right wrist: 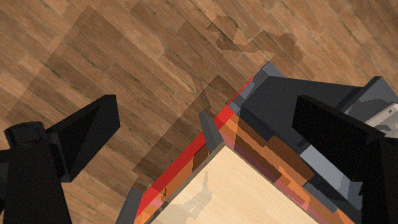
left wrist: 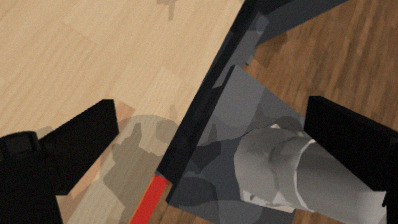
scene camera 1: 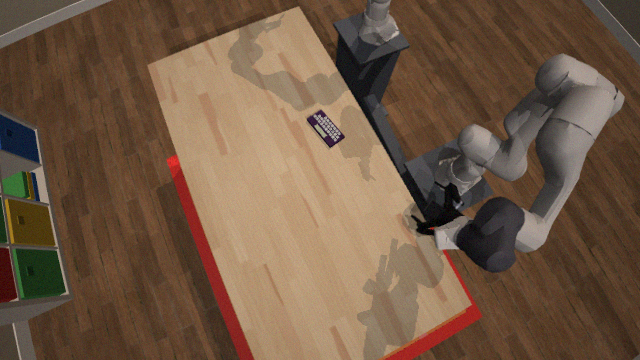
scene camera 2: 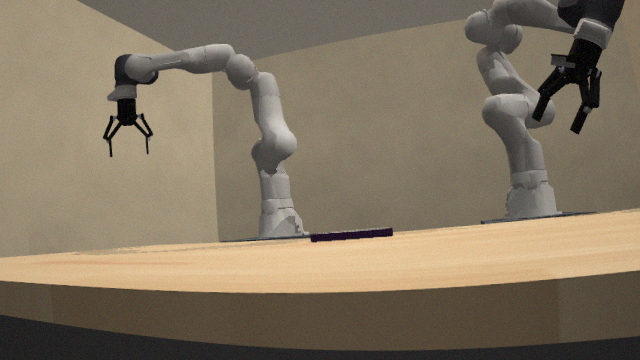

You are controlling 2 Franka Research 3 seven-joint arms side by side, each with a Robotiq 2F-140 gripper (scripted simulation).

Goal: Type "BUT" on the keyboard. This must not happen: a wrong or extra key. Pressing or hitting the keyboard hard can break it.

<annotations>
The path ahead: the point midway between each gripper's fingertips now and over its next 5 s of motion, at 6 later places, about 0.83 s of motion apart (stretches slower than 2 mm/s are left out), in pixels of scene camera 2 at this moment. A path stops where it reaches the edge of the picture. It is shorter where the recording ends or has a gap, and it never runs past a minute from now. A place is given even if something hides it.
The left gripper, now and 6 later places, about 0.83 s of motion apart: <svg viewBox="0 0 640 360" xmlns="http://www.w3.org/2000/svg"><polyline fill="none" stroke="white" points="553,125 550,134 552,137 550,141 542,148 527,157 505,170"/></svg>
The right gripper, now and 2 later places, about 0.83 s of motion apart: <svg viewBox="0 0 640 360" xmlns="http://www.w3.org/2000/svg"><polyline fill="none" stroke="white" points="129,155 148,152 159,150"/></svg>
</annotations>
